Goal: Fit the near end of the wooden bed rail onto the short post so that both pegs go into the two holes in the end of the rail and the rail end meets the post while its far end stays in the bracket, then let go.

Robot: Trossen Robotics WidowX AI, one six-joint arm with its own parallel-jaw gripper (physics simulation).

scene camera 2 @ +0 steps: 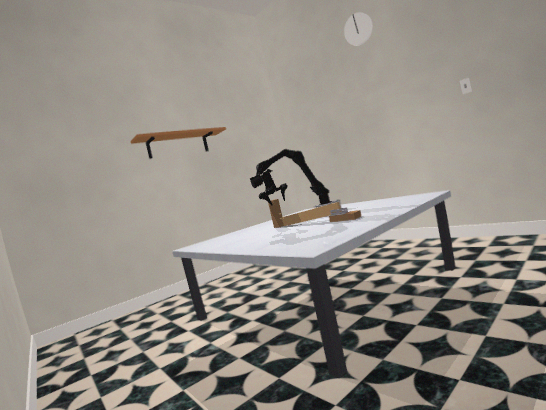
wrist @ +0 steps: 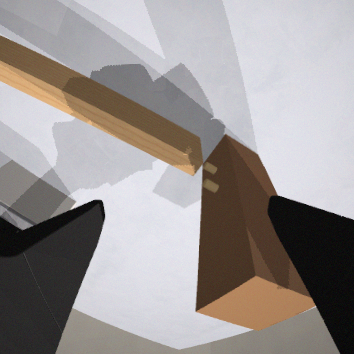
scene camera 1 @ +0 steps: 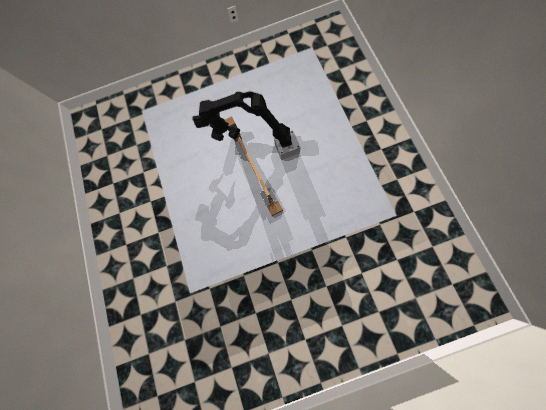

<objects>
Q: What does the gripper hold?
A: Nothing.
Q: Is the gripper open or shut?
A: Open.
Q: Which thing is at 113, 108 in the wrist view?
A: A wooden bed rail.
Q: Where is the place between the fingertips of the gripper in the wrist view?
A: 187, 206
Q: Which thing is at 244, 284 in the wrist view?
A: A short post.
</objects>
